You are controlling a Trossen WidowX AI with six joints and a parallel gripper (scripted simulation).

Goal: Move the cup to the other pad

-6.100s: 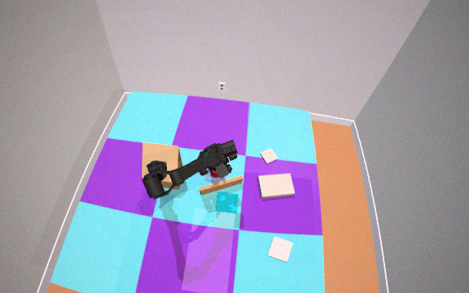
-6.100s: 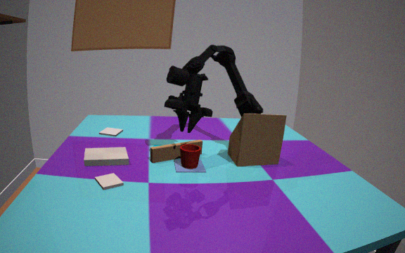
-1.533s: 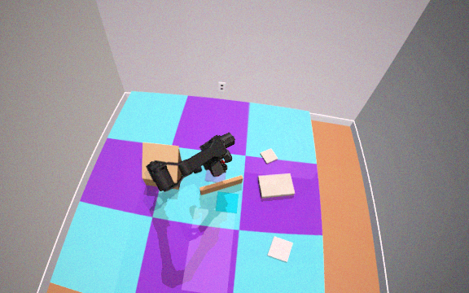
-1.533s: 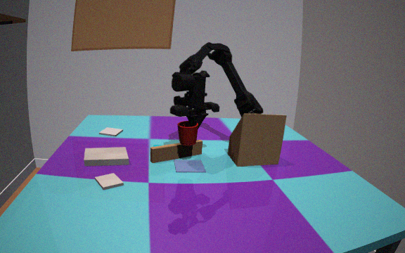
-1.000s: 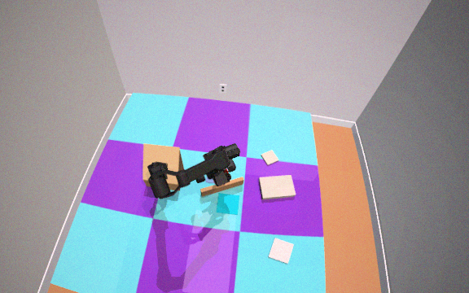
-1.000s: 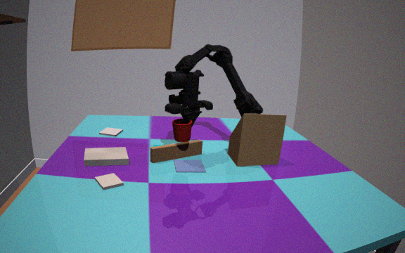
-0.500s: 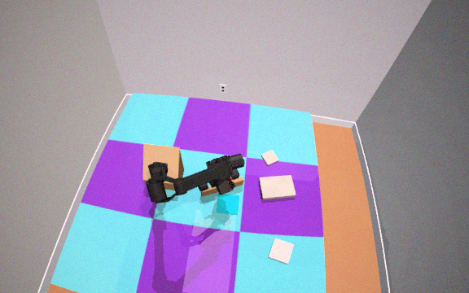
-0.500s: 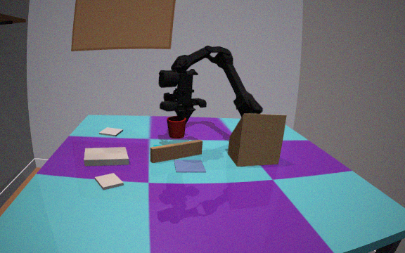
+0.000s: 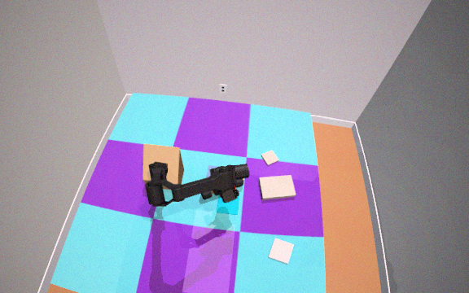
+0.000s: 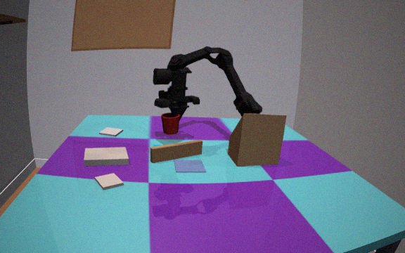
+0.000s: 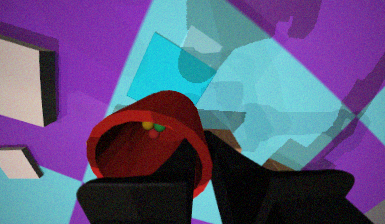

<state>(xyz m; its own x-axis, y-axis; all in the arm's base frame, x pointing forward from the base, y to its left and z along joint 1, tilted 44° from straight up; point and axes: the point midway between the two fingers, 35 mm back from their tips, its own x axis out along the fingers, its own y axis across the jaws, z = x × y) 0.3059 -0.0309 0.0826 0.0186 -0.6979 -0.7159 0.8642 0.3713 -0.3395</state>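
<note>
My gripper tip is now 3 cm to the right of the red marble, 3 cm short of it and 3 cm above it. From my gripper tip the other things lie so: wooden bar (10 cm below, 8 cm to the left); yellow marble (4 cm ahead, 3 cm to the left, 3 cm below); red cup (3 cm ahead, 1 cm to the left).
</note>
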